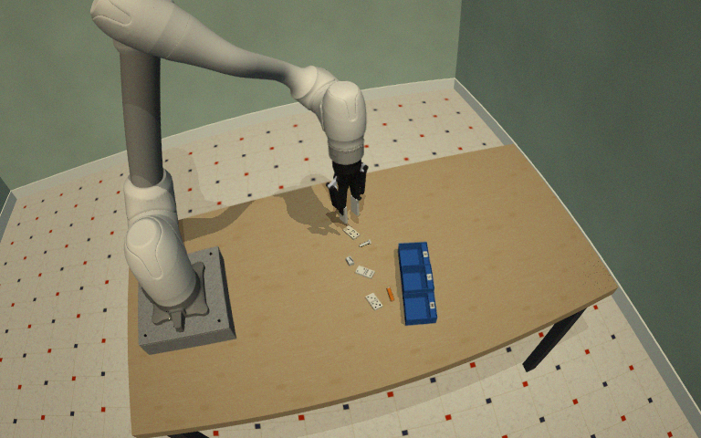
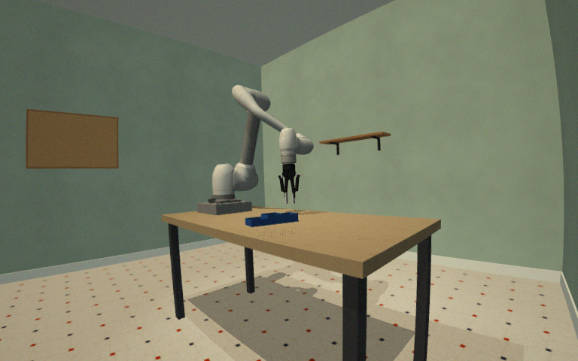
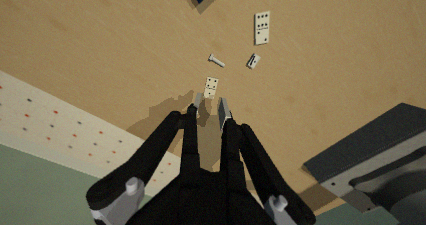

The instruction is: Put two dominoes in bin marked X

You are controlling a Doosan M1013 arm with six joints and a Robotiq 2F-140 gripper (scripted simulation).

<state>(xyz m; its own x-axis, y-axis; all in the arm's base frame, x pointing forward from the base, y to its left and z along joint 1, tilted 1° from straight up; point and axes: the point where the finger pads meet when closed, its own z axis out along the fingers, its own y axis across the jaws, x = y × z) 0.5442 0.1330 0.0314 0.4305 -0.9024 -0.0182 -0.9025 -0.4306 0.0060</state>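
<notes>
The white domino is 1 cm to the right of my hand and 10 cm below it. Round my hand: grey screw: 3 cm ahead, 6 cm to the right, 10 cm below; then blue bin: 12 cm ahead, 25 cm to the right, 8 cm below; then orange stick: 4 cm ahead, 25 cm to the right, 10 cm below.
</notes>
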